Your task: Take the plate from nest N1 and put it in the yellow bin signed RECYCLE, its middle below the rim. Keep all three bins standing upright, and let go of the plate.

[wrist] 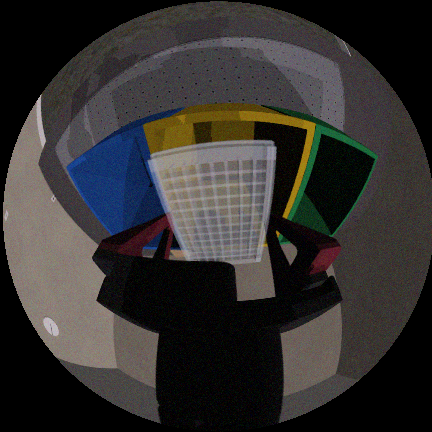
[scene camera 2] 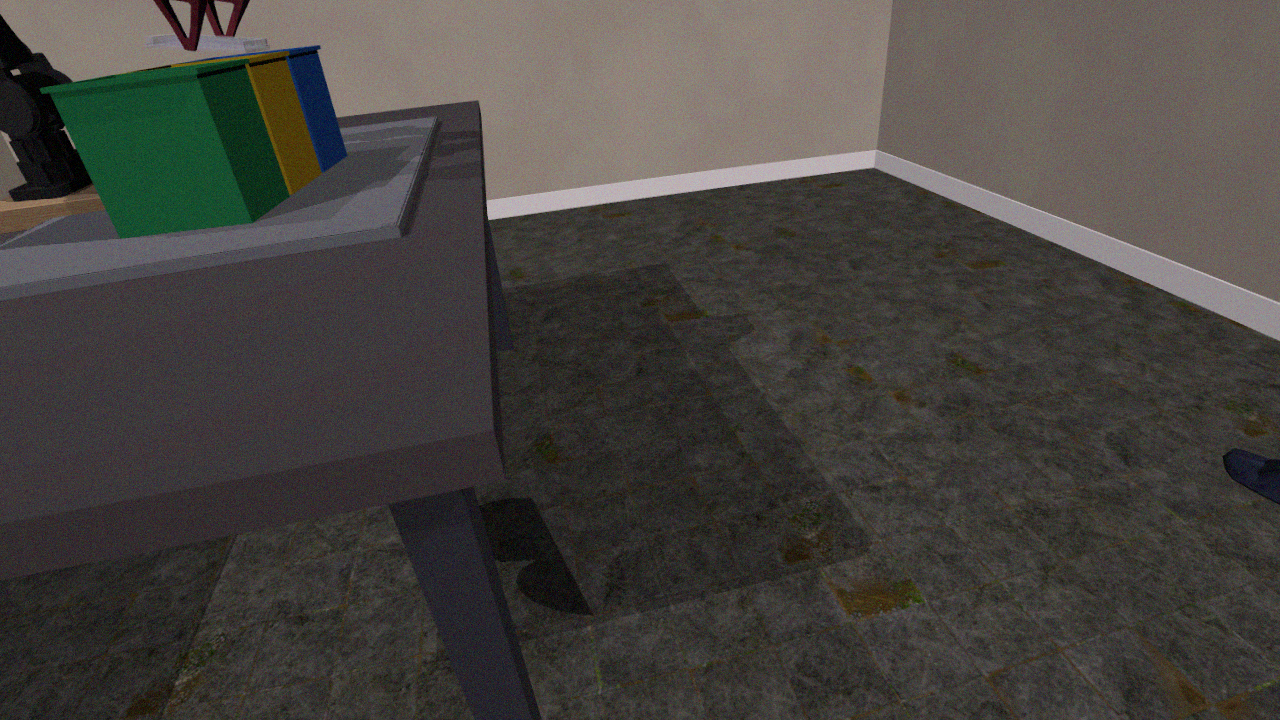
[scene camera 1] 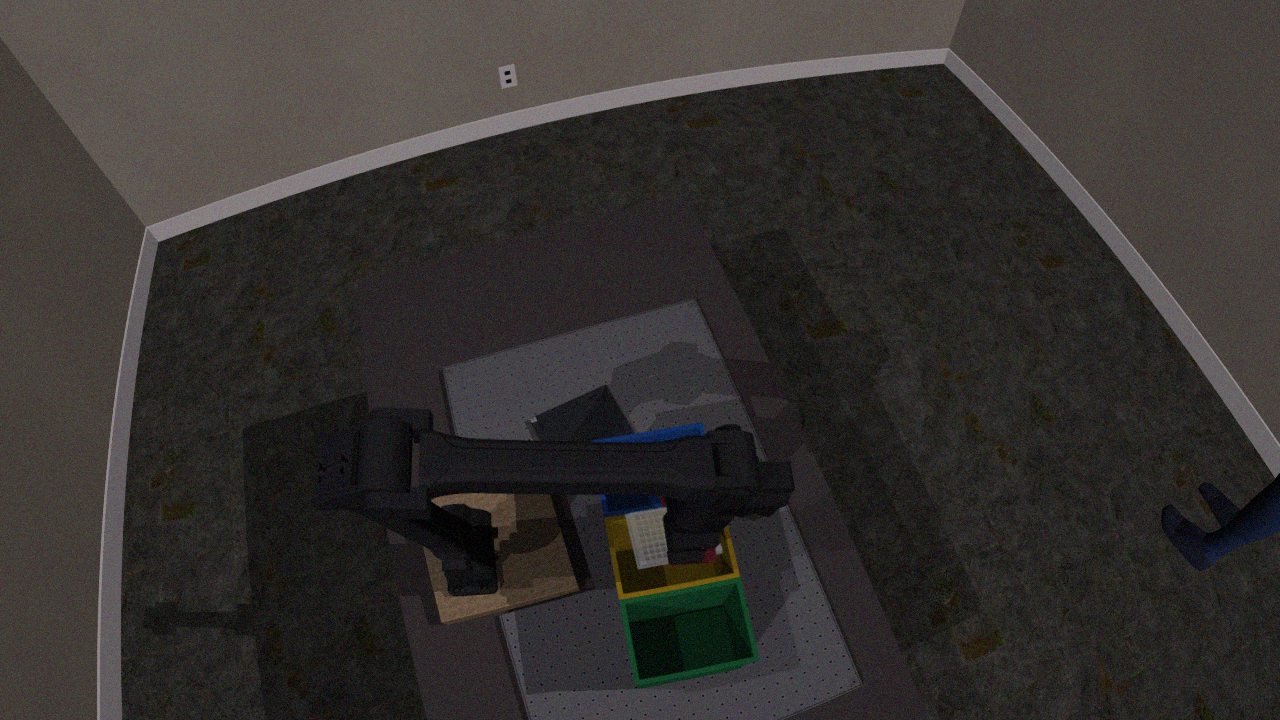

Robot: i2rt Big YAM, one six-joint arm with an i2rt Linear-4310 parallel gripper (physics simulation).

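Places are measured from the arm's base along level axes (x ahead, y right, z down), in millimetres.
Pixels of known places: gripper, fingertip midpoint: (wrist: 218,216) (scene camera 2: 208,48) (scene camera 1: 671,535); arm's base, origin of the base link: (scene camera 2: 64,186) (scene camera 1: 471,561).
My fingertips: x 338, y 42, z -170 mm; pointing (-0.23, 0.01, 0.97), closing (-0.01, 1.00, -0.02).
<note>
Ahead of a thing's pixels: the offset from my fingertips to its middle. Level surfaces: height alone.
The pale gridded plate {dx +4, dy +0, dz -7 mm} (scene camera 1: 649,539) (scene camera 2: 205,42) (wrist: 217,200) is between the fingers of my gripper (scene camera 2: 206,39) (wrist: 218,216), which is shut on it. The plate hangs roughly level, a little above the rims of the bins in scene camera 2. It is over the yellow bin {dx -2, dy +15, dz +106 mm} (scene camera 1: 675,588) (scene camera 2: 286,107) (wrist: 225,115); in the wrist view its left edge overlaps the side toward the blue bin {dx -7, dy -116, dz +106 mm} (scene camera 1: 648,435) (scene camera 2: 313,107) (wrist: 107,185). The green bin {dx +3, dy +145, dz +106 mm} (scene camera 1: 716,595) (scene camera 2: 161,152) (wrist: 311,212) is on the other side. All three bins stand upright. The RECYCLE sign is not visible.
A dark grey open box {dx -117, dy -288, dz +188 mm} (scene camera 1: 586,419) lies beyond the blue bin. The arm's base stands on a wooden board (scene camera 1: 546,564). The bins stand on a grey perforated panel {dz +195 mm} (scene camera 1: 501,380) on the table. A person's blue feet (scene camera 1: 1203,537) (scene camera 2: 1253,474) show at the far right.
</note>
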